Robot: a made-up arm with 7 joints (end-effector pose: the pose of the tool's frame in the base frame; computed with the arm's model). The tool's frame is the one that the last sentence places.
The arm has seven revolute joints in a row. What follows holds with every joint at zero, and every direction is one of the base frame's.
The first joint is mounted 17 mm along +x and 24 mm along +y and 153 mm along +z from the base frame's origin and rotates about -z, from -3.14 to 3.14 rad.
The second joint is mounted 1 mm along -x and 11 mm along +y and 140 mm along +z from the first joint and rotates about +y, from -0.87 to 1.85 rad.
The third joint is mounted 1 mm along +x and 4 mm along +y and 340 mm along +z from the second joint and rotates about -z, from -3.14 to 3.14 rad.
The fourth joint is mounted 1 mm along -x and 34 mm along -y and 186 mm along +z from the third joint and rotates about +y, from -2.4 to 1.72 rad.
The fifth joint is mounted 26 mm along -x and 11 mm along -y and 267 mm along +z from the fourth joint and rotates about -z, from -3.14 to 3.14 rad.
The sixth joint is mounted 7 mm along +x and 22 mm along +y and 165 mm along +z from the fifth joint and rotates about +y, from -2.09 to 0.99 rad.
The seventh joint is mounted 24 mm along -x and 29 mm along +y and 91 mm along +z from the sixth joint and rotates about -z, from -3.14 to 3.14 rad.
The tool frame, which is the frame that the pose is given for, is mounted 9 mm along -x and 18 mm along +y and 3 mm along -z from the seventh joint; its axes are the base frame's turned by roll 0.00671, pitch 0.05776 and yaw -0.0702 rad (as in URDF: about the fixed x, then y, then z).
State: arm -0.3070 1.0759 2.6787 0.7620 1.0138 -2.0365 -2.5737
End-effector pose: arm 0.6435 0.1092 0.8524 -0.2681 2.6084 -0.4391
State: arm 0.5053 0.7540 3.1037 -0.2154 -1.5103 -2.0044 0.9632
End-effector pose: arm 0.7168 -0.2154 0.8128 -1.4652 -1.2885 -1.2020
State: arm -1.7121 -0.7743 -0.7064 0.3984 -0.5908 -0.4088 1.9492
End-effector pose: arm 0.0286 -0.6253 1.1027 0.6006 -0.0190 0.9849
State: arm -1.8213 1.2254 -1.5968 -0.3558 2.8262 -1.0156 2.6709
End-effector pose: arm -0.1237 0.9680 0.5672 0.4043 -1.0653 -1.6070
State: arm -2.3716 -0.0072 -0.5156 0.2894 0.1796 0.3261 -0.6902
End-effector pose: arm -0.1179 0.0272 1.3325 0.8878 -0.3793 -2.8067
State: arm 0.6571 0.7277 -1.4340 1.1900 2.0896 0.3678 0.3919
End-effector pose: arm 0.7780 0.0595 0.7043 -1.2918 0.9276 -1.2974
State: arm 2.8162 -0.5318 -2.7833 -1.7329 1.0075 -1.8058 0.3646
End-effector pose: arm -0.0927 0.1659 0.8606 -0.2366 2.8630 1.1675
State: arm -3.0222 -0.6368 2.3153 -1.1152 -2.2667 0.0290 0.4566
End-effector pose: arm 0.1608 -0.4481 1.0062 -0.0620 -0.8985 2.0339
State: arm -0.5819 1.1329 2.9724 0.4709 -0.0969 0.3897 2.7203
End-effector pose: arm 0.6908 0.4422 0.9209 0.1418 0.3575 1.1054
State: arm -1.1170 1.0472 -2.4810 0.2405 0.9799 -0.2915 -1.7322
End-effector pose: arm 0.3365 0.8026 0.8809 -0.8751 -0.3464 -1.9297
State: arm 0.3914 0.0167 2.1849 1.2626 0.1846 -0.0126 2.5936
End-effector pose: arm -0.3816 -0.2239 1.0001 0.1701 -1.2035 0.7405
